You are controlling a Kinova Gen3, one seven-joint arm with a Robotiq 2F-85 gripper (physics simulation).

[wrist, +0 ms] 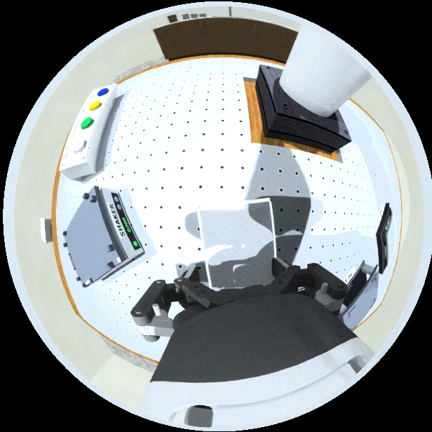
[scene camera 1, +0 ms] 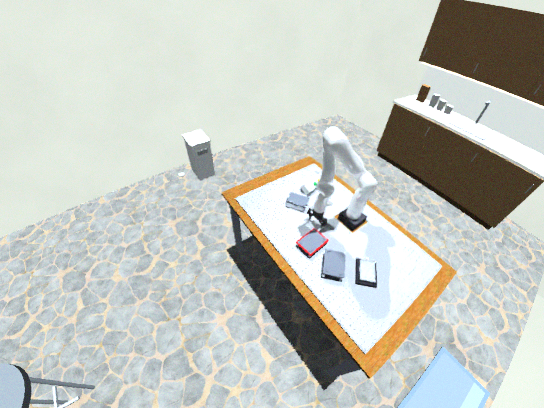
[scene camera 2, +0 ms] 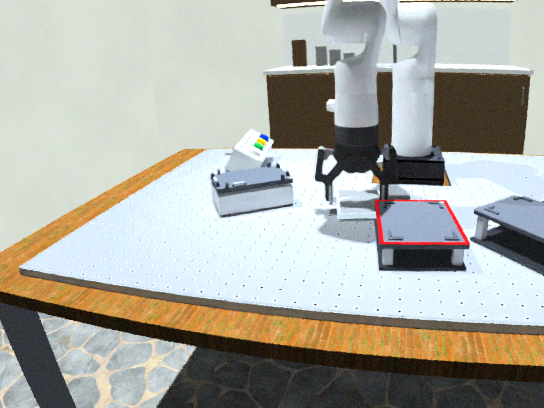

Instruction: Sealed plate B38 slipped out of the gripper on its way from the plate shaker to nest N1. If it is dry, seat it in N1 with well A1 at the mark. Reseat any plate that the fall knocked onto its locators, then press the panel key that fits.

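Seen in the pictures: gripper, fingertip midpoint: (scene camera 1: 315, 223) (scene camera 2: 356, 203); arm's base at its link origin: (scene camera 1: 353, 214) (scene camera 2: 411, 151).
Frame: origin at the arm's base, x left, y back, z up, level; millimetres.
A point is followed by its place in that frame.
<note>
A pale, partly see-through plate (scene camera 2: 356, 207) @(z -38, x -113, y -261 mm) (wrist: 237, 245) lies on the perforated table top; its lettering, the A1 corner and any wetness cannot be made out. My gripper (scene camera 2: 356, 196) @(z -38, x -115, y -240 mm) (wrist: 235, 270) is open and empty, pointing down, with its fingers apart at the plate's two sides in the views. The shaker (scene camera 1: 297, 201) @(z 3, x -307, y -232 mm) (scene camera 2: 252, 196) @(z -21, x -303, y -264 mm) (wrist: 100, 240) has an empty grey deck and a green light. The white panel (scene camera 2: 245, 152) @(z 18, x -369, y -89 mm) (wrist: 75, 162) has blue, yellow, green and white keys. A red-edged stand (scene camera 1: 312, 242) @(z -13, x -8, y -373 mm) (scene camera 2: 422, 222) @(z -12, x -8, y -377 mm) holds no plate; no nest label is readable.
A second grey-topped stand (scene camera 1: 334, 264) @(z -1, x 178, y -383 mm) (scene camera 2: 520, 215) @(z 0, x 141, y -369 mm) (wrist: 364, 300) is beyond the red-edged one. A black frame (scene camera 1: 358, 280) @(z -25, x 328, y -320 mm) (wrist: 383, 240) beside it bears a white, plate-like thing (scene camera 1: 368, 271) @(z -17, x 327, y -249 mm). The black arm base (scene camera 1: 352, 220) @(z -1, x 32, y -47 mm) (scene camera 2: 417, 169) @(z -23, x 10, y -65 mm) (wrist: 300, 122) stands behind the plate.
</note>
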